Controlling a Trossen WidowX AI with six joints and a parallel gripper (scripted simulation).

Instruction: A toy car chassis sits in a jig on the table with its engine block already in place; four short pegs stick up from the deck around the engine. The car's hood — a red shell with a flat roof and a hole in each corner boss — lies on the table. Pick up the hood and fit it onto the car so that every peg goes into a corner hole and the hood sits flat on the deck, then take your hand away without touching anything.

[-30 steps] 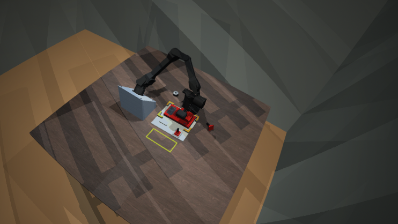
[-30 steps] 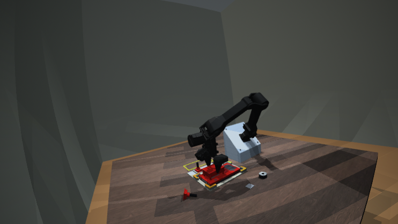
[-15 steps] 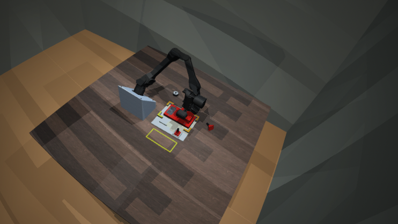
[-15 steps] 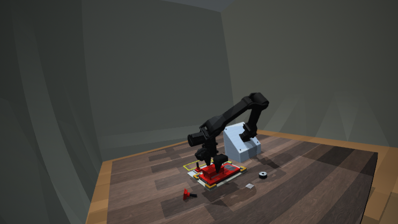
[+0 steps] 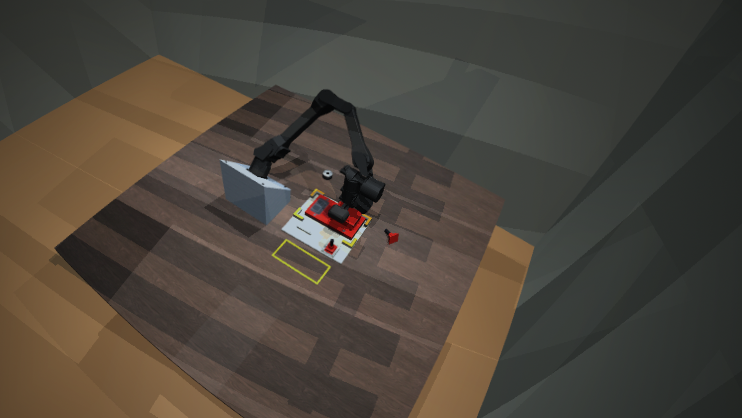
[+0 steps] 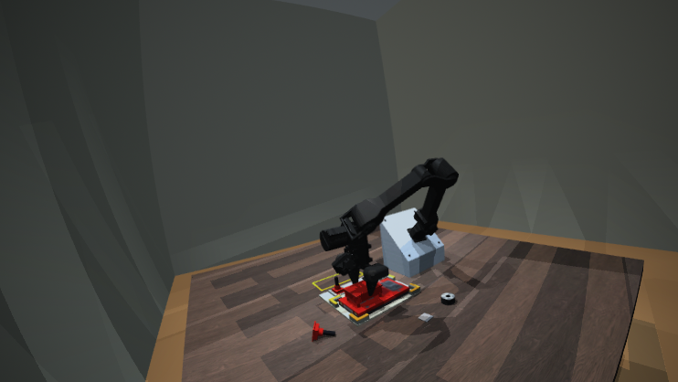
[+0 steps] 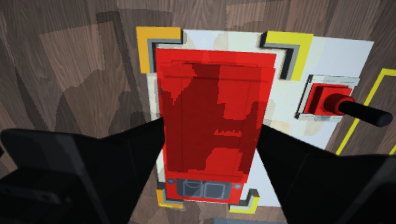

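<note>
My gripper tip is 30 mm above the grey engine block. The rest, counted from my gripper tip: black ring (200 mm behind, 150 mm to the left, 40 mm below); red hood (10 mm above).
</note>
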